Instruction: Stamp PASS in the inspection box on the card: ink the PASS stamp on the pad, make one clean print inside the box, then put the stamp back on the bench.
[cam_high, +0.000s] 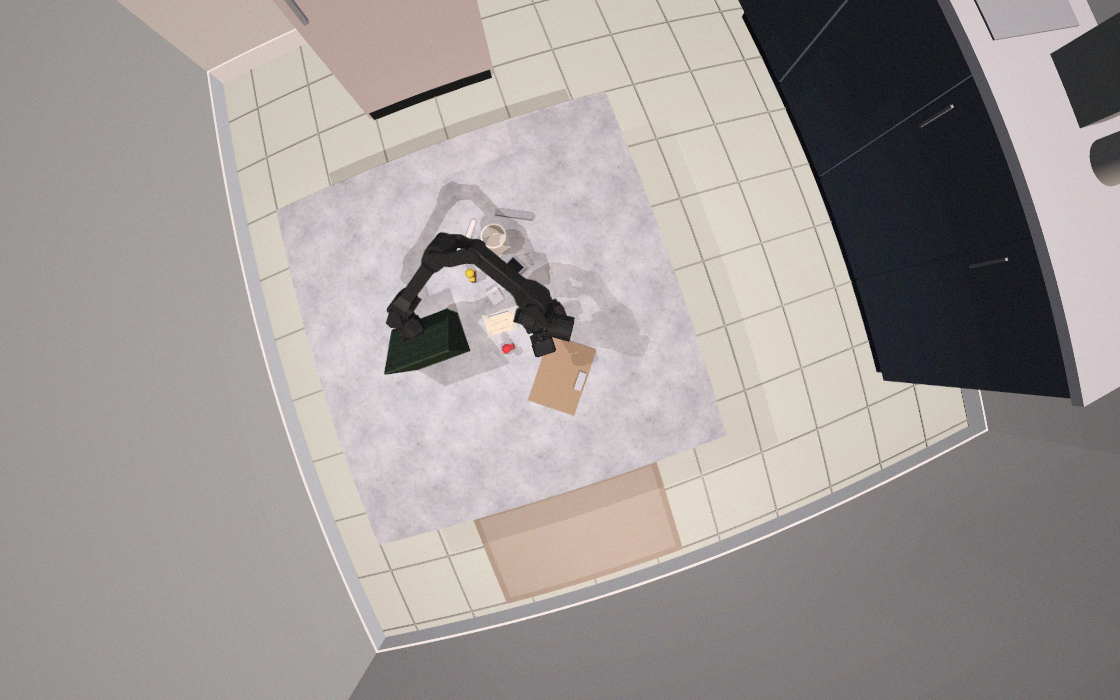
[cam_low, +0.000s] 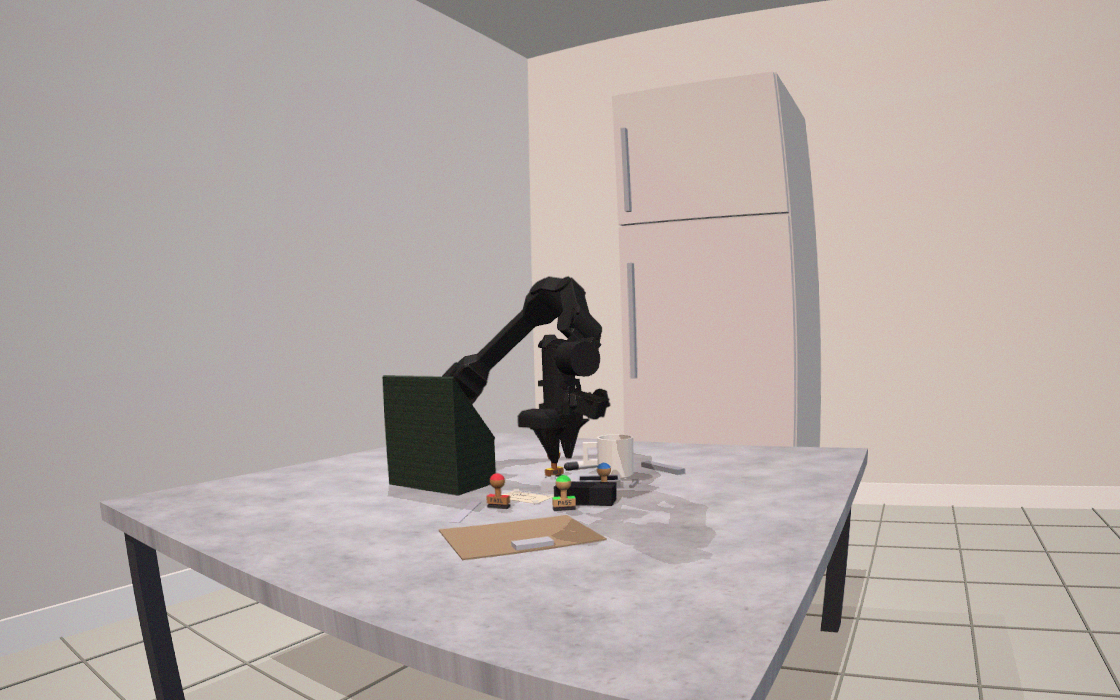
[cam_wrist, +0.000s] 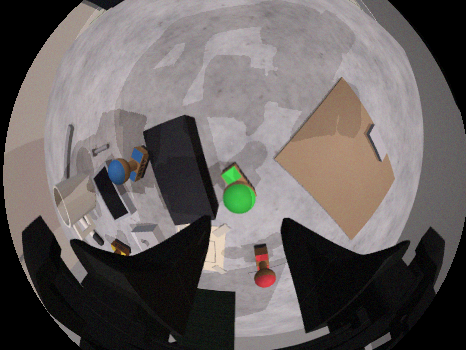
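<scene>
Now: gripper tip 7 cm above the green-knobbed PASS stamp. From my gripper tip the other things lie so: red-knobbed stamp: 12 cm behind, 3 cm to the right, 7 cm below; cream card: 12 cm behind, 6 cm to the left, 10 cm below; blue-knobbed stamp: 2 cm ahead, 13 cm to the left, 7 cm below.
</scene>
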